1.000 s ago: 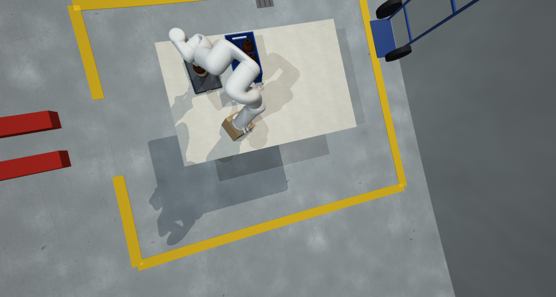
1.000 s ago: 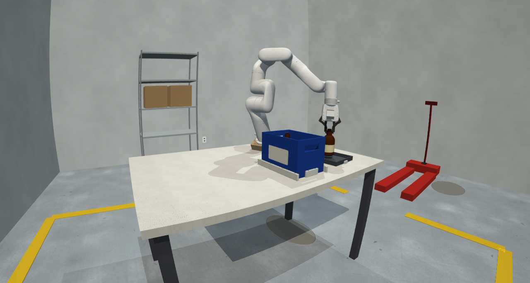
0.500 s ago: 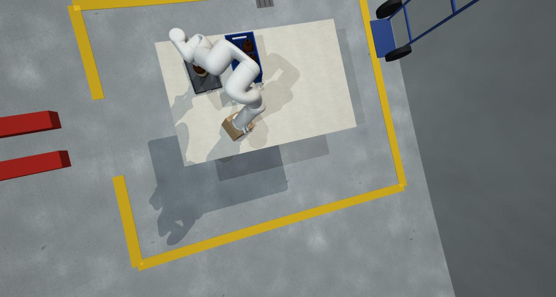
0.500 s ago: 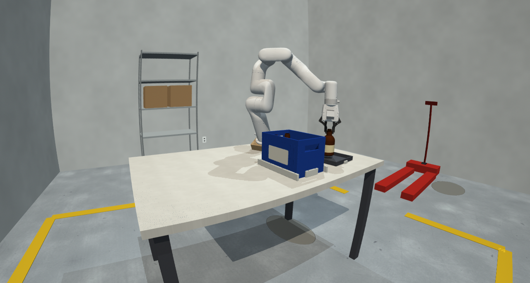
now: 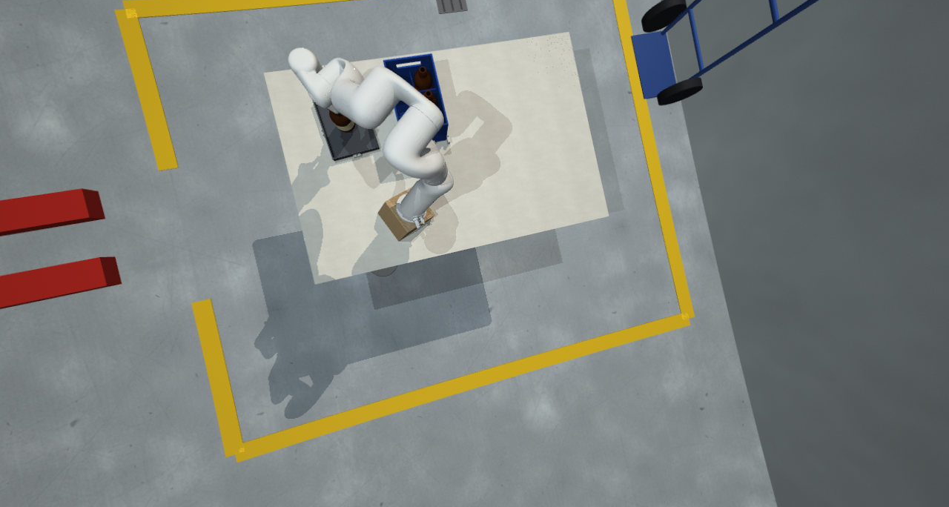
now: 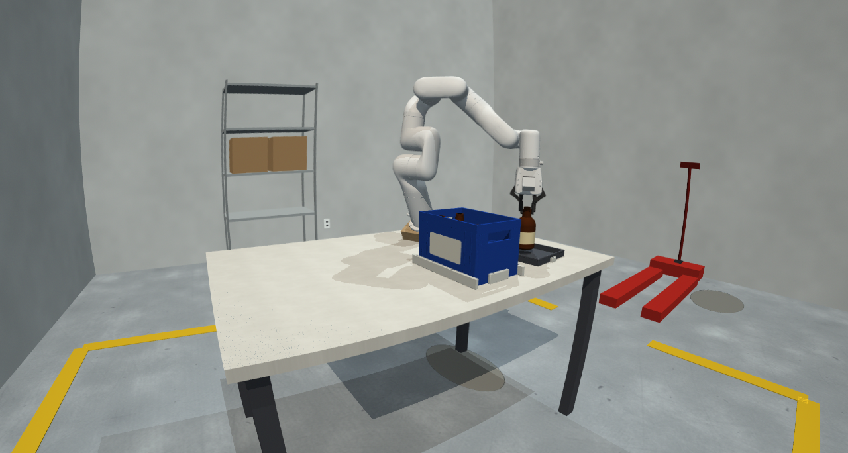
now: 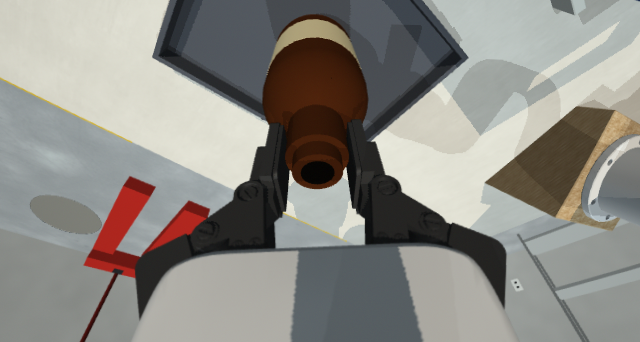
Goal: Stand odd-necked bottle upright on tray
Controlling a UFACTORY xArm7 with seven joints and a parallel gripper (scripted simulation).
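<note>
The dark grey tray is 16 cm below my hand. The rest, counted from my hand: blue crate (30 cm to the right, 9 cm below, 4 cm behind).
</note>
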